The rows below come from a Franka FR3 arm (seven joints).
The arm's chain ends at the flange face. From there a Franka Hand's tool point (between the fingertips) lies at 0.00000 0.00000 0.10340 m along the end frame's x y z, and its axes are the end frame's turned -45 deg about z.
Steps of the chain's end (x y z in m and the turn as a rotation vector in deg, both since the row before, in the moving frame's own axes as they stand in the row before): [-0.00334, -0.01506, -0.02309, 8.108, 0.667, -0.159]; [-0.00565, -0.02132, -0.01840, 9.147, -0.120, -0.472]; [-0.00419, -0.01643, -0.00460, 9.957, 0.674, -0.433]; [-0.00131, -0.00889, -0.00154, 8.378, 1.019, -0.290]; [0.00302, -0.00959, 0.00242, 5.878, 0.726, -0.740]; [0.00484, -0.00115, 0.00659, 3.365, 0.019, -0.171]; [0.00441, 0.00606, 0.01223, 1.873, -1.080, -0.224]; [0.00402, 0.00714, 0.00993, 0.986, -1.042, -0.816]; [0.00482, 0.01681, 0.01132, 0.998, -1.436, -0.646]
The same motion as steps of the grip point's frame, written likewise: [0.01943, -0.02249, -0.02413, 5.262, 6.205, -0.159]; [0.02250, -0.03089, -0.01972, 6.553, 6.383, -0.472]; [0.02211, -0.02642, -0.00616, 6.564, 7.517, -0.433]; [0.01728, -0.01660, -0.00266, 5.204, 6.645, -0.290]; [0.01729, -0.01126, 0.00187, 3.643, 4.670, -0.740]; [0.00855, -0.00166, 0.00641, 2.366, 2.393, -0.171]; [-0.00016, 0.00363, 0.01216, 2.088, 0.561, -0.224]; [-0.00230, 0.00530, 0.00990, 1.434, -0.040, -0.816]; [-0.00905, 0.01219, 0.01127, 1.721, -0.310, -0.646]
